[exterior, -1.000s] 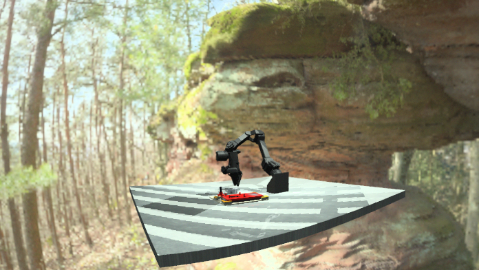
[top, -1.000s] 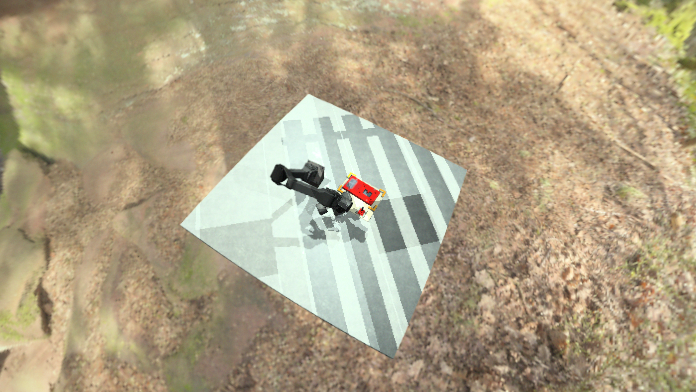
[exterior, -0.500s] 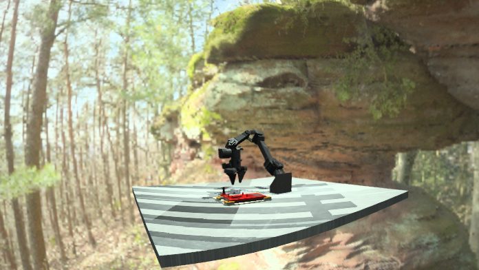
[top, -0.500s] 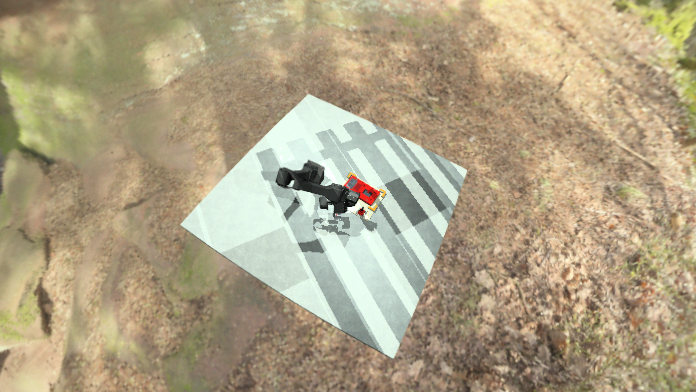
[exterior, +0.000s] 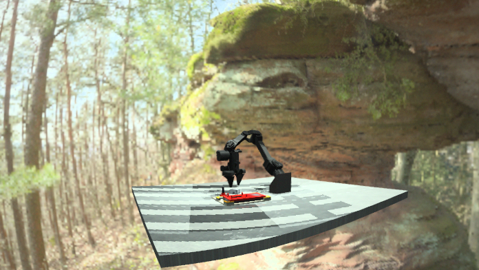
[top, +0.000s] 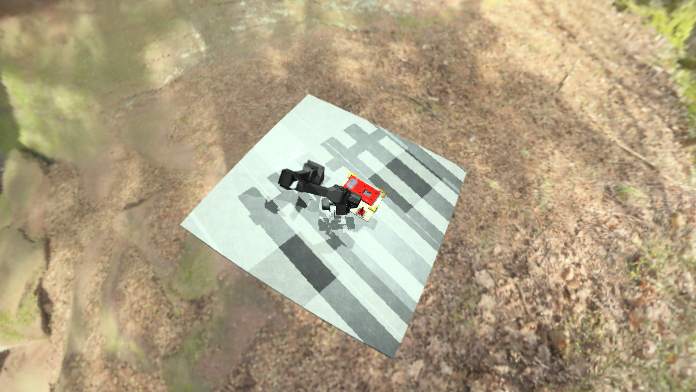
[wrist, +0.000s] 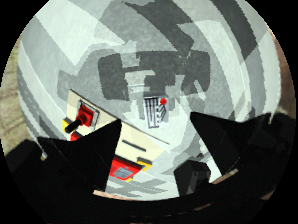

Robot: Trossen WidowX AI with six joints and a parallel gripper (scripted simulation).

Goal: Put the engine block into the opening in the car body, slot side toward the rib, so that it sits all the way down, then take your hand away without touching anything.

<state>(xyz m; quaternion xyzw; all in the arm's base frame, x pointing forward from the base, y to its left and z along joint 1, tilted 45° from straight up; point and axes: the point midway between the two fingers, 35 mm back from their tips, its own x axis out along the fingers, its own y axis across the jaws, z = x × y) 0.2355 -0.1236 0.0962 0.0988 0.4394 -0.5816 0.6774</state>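
Right now my gripper tip is 30 mm above the grey engine block.
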